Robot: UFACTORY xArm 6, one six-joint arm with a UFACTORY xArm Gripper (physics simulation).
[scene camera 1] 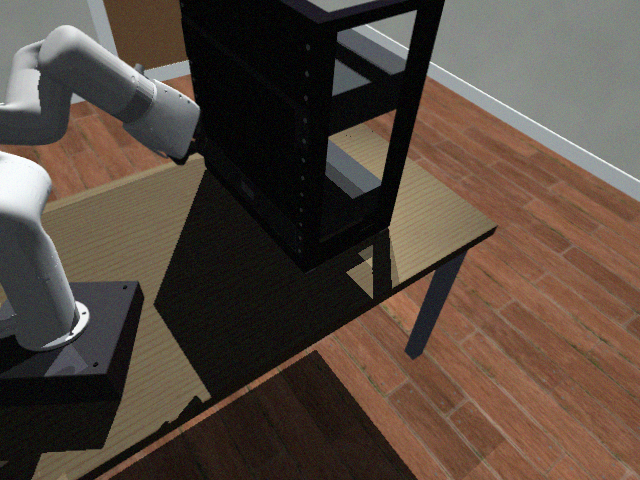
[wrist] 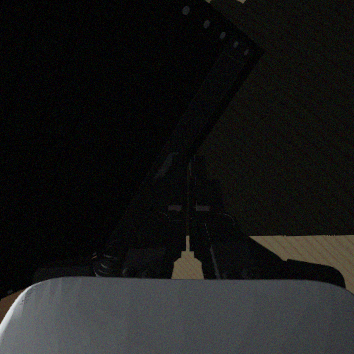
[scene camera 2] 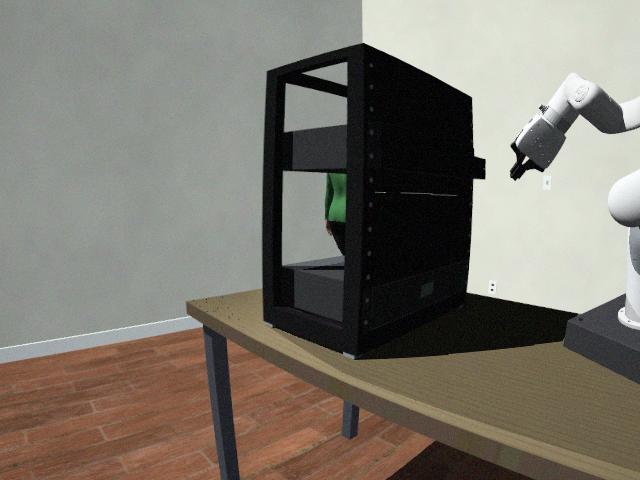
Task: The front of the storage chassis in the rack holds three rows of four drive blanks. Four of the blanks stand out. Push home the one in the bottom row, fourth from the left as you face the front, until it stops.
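Seen in the pictures: gripper, fingertip midpoint: (scene camera 1: 215, 153) (wrist: 187, 177) (scene camera 2: 512, 177); arm's base, link origin: (scene camera 1: 54, 326).
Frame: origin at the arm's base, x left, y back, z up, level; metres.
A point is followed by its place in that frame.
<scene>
The black rack (scene camera 1: 248, 103) @[x 0.092, y -0.458, z 0.335 m] (scene camera 2: 418, 232) @[x 0.271, y -0.475, z 0.149 m] (wrist: 90, 125) @[x 0.129, y -0.500, z 0.218 m] stands on the table, its front turned away from both scene cameras. A dark chassis (scene camera 2: 319, 148) @[x 0.458, y -0.587, z 0.321 m] shows through the rack's open end. A dark block (scene camera 2: 479, 168) @[x 0.037, y -0.466, z 0.307 m] juts from the front edge; I cannot tell which part it is. The drive blanks cannot be made out in any view, so the bottom row's fourth is not visible. My gripper (scene camera 2: 513, 175) @[x 0.031, y -0.367, z 0.286 m] (wrist: 187, 177) @[x 0.031, y -0.367, z 0.286 m] is shut and empty. In scene camera 2 it hangs in front of the rack, apart from the jutting block and slightly lower, tilted downward. In scene camera 1 its fingers are mostly hidden.
A second dark unit (scene camera 2: 317, 294) @[x 0.454, y -0.592, z 0.012 m] sits low in the rack. The rack stands on the wooden table (scene camera 1: 439, 206) @[x 0.031, y -1.004, z -0.087 m] (scene camera 2: 491, 392) @[x 0.378, y -0.181, z -0.087 m]. The arm's dark base block (scene camera 1: 116, 320) @[x -0.037, y -0.107, z -0.001 m] (scene camera 2: 594, 335) @[x 0.101, y -0.088, z -0.033 m] is on the front side. A person in green (scene camera 2: 337, 198) shows through the rack, beyond it.
</scene>
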